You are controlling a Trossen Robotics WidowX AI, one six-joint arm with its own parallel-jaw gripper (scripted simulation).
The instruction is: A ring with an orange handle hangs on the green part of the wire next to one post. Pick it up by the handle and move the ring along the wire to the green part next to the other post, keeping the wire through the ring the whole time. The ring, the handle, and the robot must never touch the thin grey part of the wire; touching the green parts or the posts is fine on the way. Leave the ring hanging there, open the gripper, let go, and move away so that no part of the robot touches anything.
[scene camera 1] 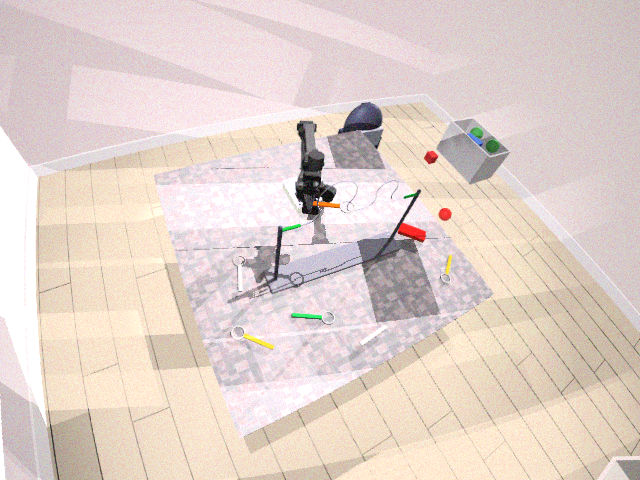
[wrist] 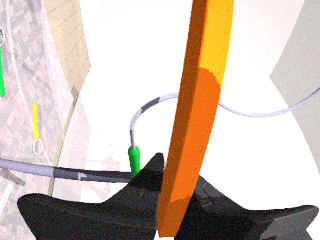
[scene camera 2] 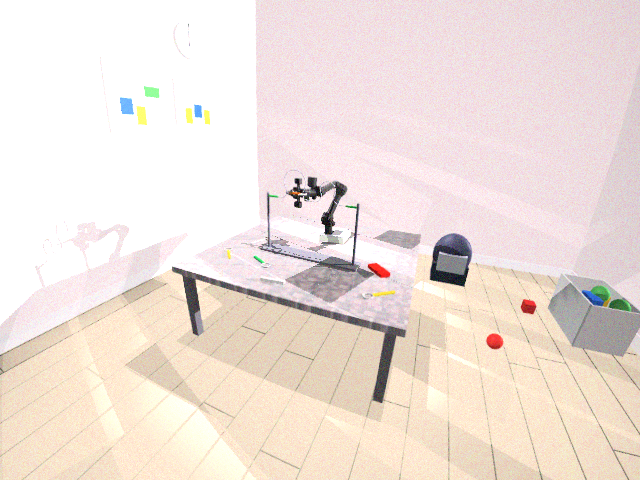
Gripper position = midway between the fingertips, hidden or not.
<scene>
I see my gripper point(scene camera 1: 308, 210).
My gripper also shows in the wrist view point(wrist: 165, 159).
</scene>
